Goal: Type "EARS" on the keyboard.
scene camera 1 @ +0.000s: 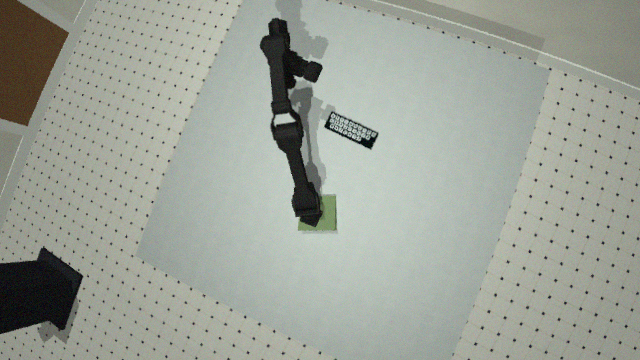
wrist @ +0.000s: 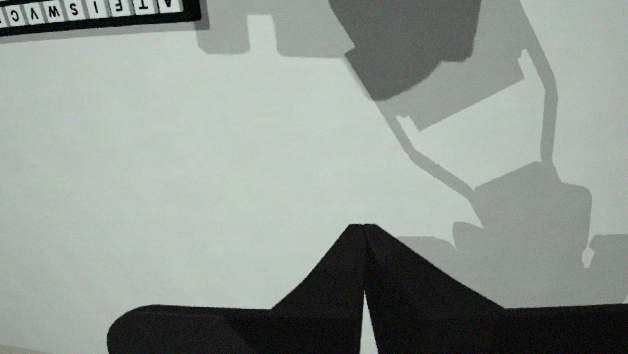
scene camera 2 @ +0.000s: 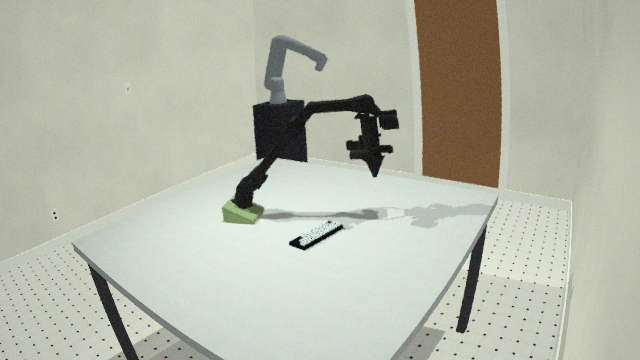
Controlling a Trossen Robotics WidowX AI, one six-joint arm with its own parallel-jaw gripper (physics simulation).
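Pixels of known places: gripper, between the fingertips: [scene camera 1: 304,72] [wrist: 361,237] [scene camera 2: 374,177]; arm's base, origin of its link: [scene camera 1: 311,216] [scene camera 2: 241,203].
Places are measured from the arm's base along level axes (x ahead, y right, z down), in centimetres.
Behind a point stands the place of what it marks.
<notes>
The small black keyboard [scene camera 1: 351,130] {x 34.9, y 0.5, z 3.3 cm} [scene camera 2: 317,235] {x 36.5, y 1.8, z 3.0 cm} [wrist: 100,23] {x 38.3, y -1.9, z 3.2 cm} with white keys lies flat on the table. In the wrist view, part of it shows at the top left, its letters upside down; A is at the right end of the row near its edge, T beside it, and S and W further left. The rest of the keyboard is cut off there. My gripper [scene camera 2: 375,175] {x 45.1, y -20.5, z -11.2 cm} [wrist: 361,237] {x 45.1, y -20.5, z -11.2 cm} is shut and empty, fingertips together and pointing down. It hangs high above the table, off to one side of the keyboard and not touching it. In scene camera 1 its fingertips cannot be made out.
The arm's base stands on a green block [scene camera 1: 328,215] {x 2.7, y 5.5, z 0.1 cm} [scene camera 2: 241,215] {x 6.1, y 6.5, z 1.2 cm} on the pale table [scene camera 1: 425,225] {x 13.0, y 38.5, z 4.5 cm} [scene camera 2: 325,300] {x 59.6, y 29.7, z 4.5 cm}. The arm's shadow falls beside the keyboard. A grey arm [scene camera 2: 275,60] on a black stand [scene camera 2: 280,132] shows behind the table.
</notes>
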